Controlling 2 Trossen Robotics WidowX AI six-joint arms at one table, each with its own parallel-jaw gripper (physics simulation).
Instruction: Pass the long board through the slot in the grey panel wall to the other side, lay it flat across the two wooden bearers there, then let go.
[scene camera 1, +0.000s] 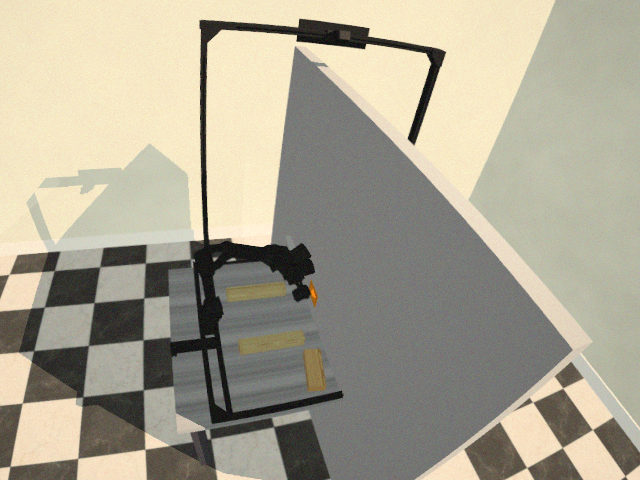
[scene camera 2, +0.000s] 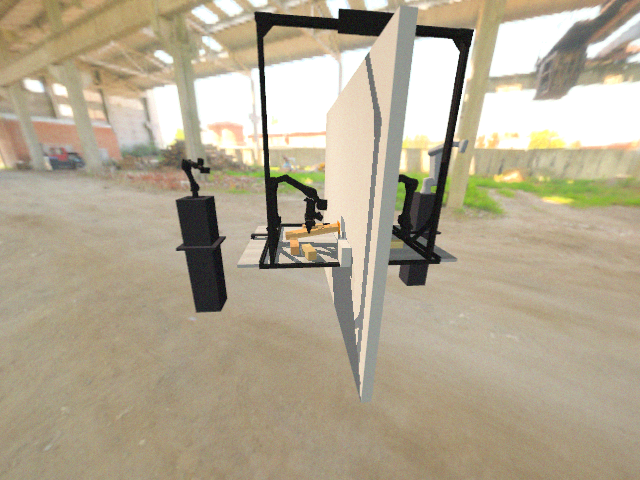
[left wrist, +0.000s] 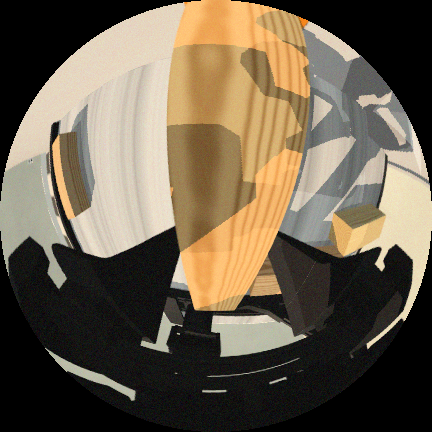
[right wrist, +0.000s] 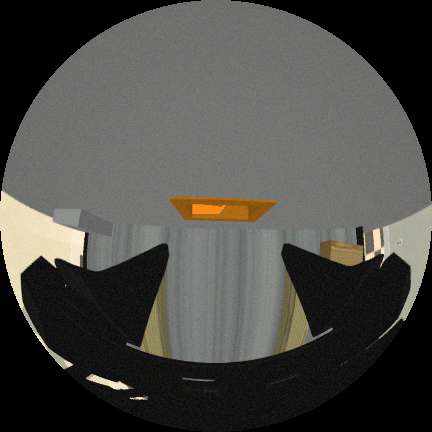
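My left gripper is shut on the long board, above the table on the left side of the panel wall in scene camera 2. The board's wall end looks higher and is at the orange-rimmed slot; its depth there is unclear. No board shows in the right wrist view. My right gripper is open and empty beside the slot on the other side. Two wooden bearers lie there, apart and roughly parallel.
A wooden block lies near the panel on the bearer side. Blocks stand on the board's side. A grey block adjoins the panel. A black frame surrounds the table.
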